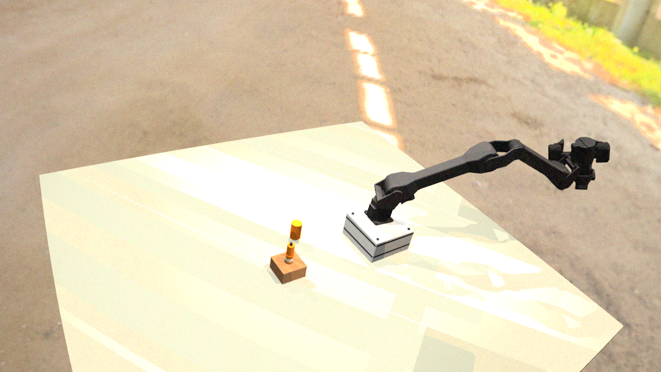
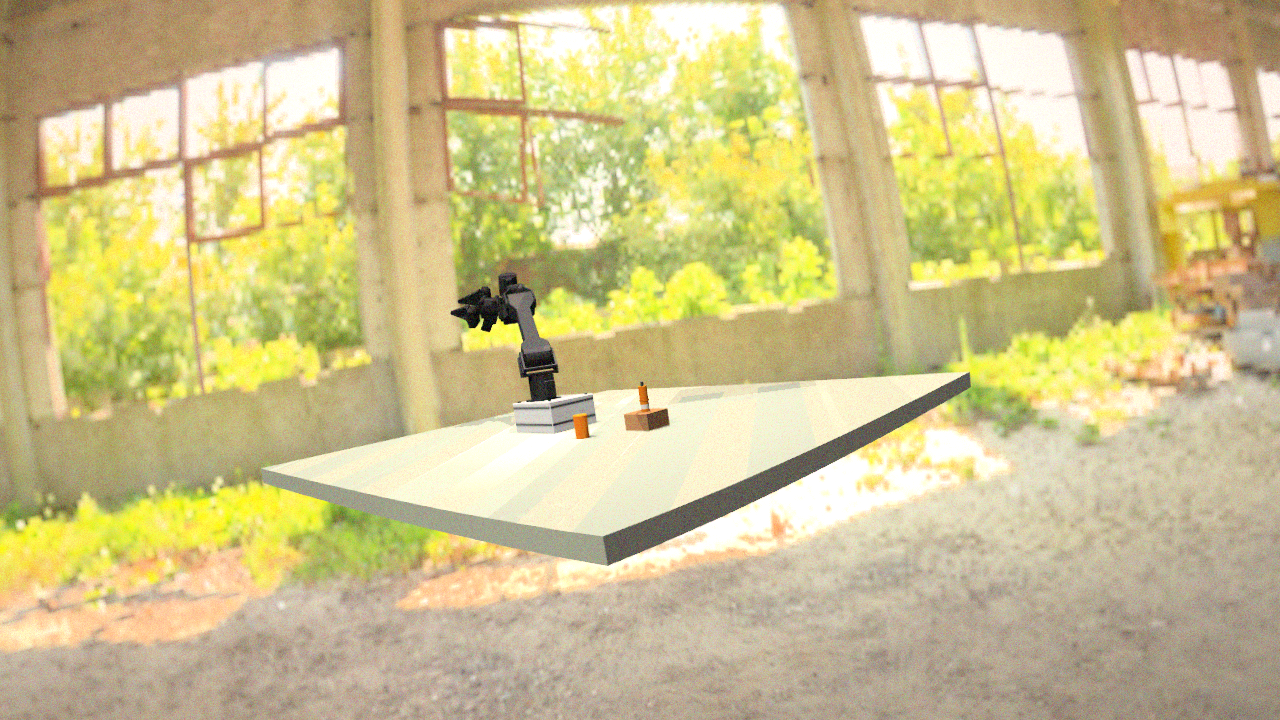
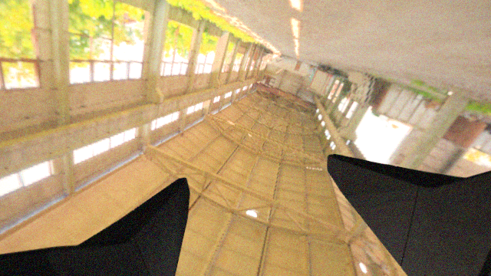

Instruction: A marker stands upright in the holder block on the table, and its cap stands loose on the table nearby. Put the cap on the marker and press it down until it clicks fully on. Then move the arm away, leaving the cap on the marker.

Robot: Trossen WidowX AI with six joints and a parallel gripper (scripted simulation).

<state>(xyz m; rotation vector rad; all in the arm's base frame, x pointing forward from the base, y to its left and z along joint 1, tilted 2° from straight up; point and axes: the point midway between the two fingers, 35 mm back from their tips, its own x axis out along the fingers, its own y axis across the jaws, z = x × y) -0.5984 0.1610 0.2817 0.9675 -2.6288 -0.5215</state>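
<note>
Now: the orange cap 850 mm ahead of my gripper tip, 320 mm below it and 210 mm to the right of it. Round my gripper tip: marker band (930 mm ahead, 290 mm below, 90 mm to the right).
</note>
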